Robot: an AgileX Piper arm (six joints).
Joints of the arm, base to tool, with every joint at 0 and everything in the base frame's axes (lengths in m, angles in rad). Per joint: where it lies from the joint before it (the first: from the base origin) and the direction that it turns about. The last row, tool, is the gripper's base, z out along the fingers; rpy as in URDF.
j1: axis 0 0 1 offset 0 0 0.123
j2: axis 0 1 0 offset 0 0 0
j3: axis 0 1 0 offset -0.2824 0 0.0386
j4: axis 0.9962 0 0.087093 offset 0.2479 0 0.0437
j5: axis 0 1 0 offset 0 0 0
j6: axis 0.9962 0 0.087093 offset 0.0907 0 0.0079
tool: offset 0 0 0 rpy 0 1.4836 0
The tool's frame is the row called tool.
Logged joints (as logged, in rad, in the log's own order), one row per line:
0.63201 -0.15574 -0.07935 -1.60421 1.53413 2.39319
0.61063 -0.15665 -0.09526 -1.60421 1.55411 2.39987
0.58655 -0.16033 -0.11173 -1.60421 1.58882 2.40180
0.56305 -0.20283 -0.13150 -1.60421 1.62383 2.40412
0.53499 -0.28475 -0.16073 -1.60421 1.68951 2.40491
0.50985 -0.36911 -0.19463 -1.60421 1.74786 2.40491
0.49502 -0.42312 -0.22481 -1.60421 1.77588 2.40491
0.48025 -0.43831 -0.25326 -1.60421 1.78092 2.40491
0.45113 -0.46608 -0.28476 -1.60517 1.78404 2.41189
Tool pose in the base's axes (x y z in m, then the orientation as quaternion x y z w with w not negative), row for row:
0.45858 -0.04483 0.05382 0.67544 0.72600 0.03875 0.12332
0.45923 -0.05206 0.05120 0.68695 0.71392 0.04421 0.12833
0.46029 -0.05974 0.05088 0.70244 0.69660 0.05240 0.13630
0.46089 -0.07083 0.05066 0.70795 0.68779 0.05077 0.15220
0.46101 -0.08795 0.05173 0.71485 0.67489 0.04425 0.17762
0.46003 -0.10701 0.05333 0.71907 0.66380 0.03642 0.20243
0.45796 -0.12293 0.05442 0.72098 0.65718 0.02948 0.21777
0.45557 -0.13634 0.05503 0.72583 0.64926 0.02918 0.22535
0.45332 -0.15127 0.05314 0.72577 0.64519 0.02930 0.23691
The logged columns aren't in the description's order. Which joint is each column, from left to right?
Columns, left to right: j5, j4, j1, j3, j6, j2.
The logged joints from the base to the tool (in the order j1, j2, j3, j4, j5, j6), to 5 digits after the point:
-0.07935 2.39319 -1.60421 -0.15574 0.63201 1.53413
-0.09526 2.39987 -1.60421 -0.15665 0.61063 1.55411
-0.11173 2.40180 -1.60421 -0.16033 0.58655 1.58882
-0.13150 2.40412 -1.60421 -0.20283 0.56305 1.62383
-0.16073 2.40491 -1.60421 -0.28475 0.53499 1.68951
-0.19463 2.40491 -1.60421 -0.36911 0.50985 1.74786
-0.22481 2.40491 -1.60421 -0.42312 0.49502 1.77588
-0.25326 2.40491 -1.60421 -0.43831 0.48025 1.78092
-0.28476 2.41189 -1.60517 -0.46608 0.45113 1.78404

